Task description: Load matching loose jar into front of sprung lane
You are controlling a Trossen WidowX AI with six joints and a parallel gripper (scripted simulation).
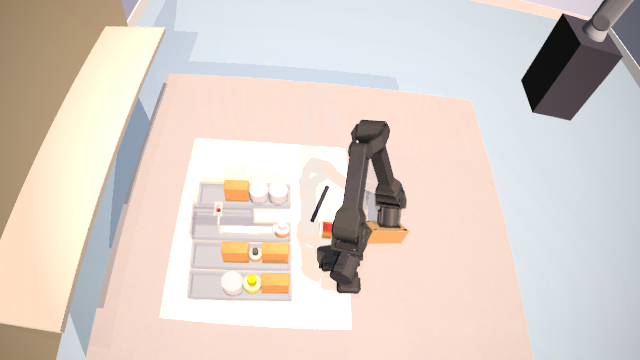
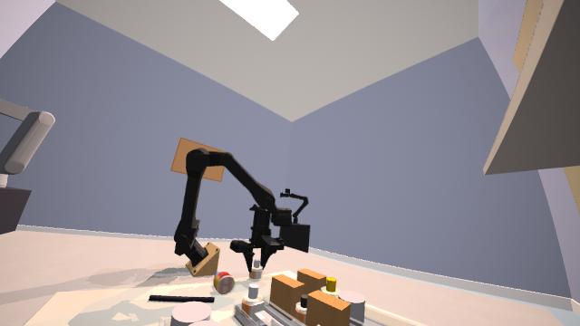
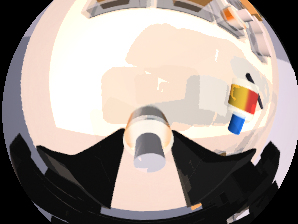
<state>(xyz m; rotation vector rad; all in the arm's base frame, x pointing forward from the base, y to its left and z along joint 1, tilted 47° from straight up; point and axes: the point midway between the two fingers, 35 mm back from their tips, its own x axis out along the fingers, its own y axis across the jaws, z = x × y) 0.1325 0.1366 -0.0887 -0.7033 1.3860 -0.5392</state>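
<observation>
My gripper tip is now 230 mm to the left of the black rod, 80 mm short of it and 20 mm above it. The rest, counted from my gripper tip: sprung lane (340 mm ahead, 110 mm to the right, 10 mm below); red dot (380 mm ahead, 120 mm to the right, 40 mm above).
</observation>
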